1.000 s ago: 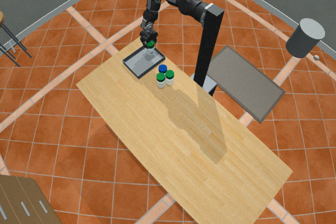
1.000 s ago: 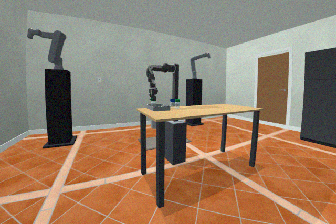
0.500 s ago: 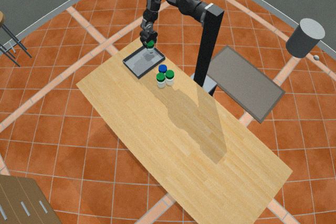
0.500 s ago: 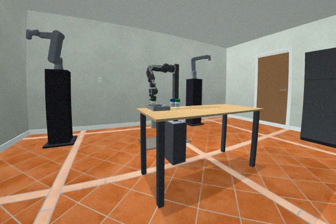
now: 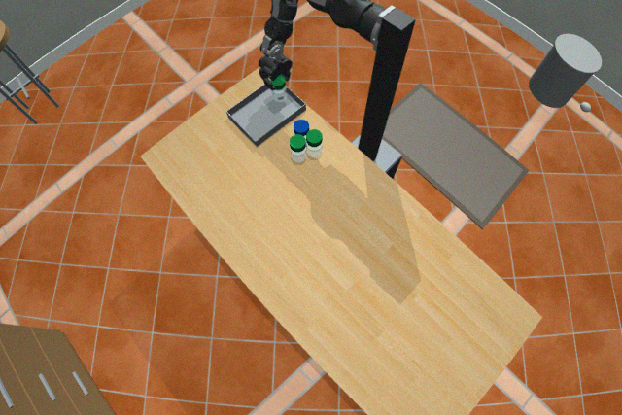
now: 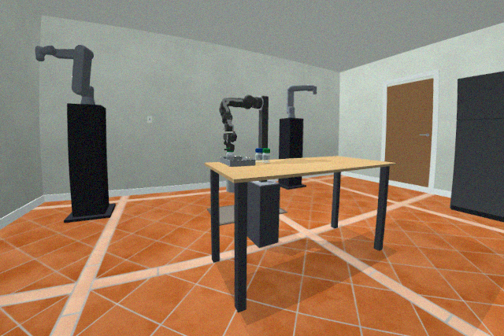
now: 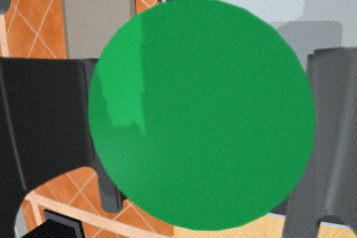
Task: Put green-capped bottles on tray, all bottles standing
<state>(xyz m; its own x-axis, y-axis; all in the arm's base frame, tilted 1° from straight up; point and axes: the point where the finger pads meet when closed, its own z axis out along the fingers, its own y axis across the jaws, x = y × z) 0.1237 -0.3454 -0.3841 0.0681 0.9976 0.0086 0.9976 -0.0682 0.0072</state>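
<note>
The tray lies 9 cm ahead of my hand, 8 cm below it and 3 cm to the left of it. Round my hand: blue-capped bottle 21 cm to the left, 8 cm ahead, 5 cm below.
</note>
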